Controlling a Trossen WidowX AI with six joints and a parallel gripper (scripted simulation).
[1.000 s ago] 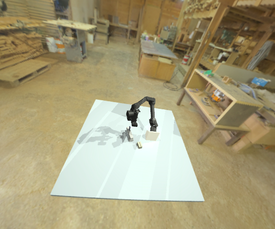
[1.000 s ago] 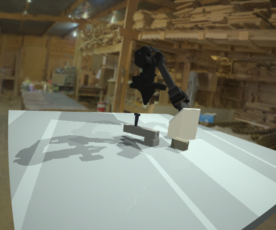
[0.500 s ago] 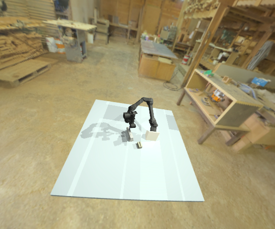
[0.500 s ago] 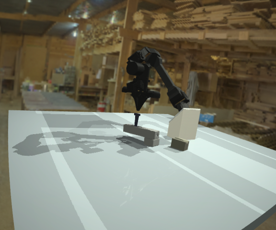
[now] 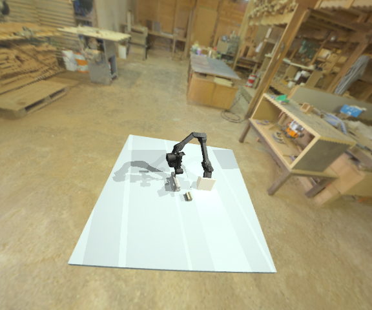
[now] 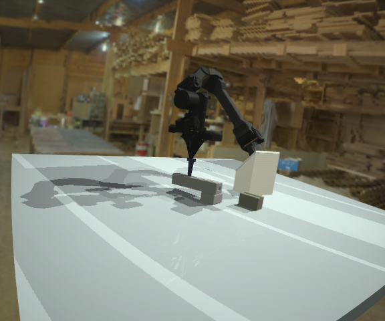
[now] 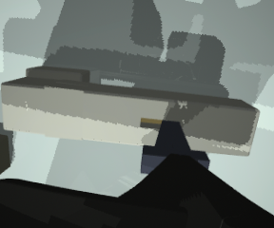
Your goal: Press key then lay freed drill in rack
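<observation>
The dark t-shaped key is 30 mm below my gripper tip. The rest, counted from my gripper tip: drill 70 mm below, 60 mm to the left, 10 mm behind; then rack block 190 mm to the left, 120 mm behind, 100 mm below; then grey fixture 80 mm below, 40 mm to the left, 10 mm behind.
</observation>
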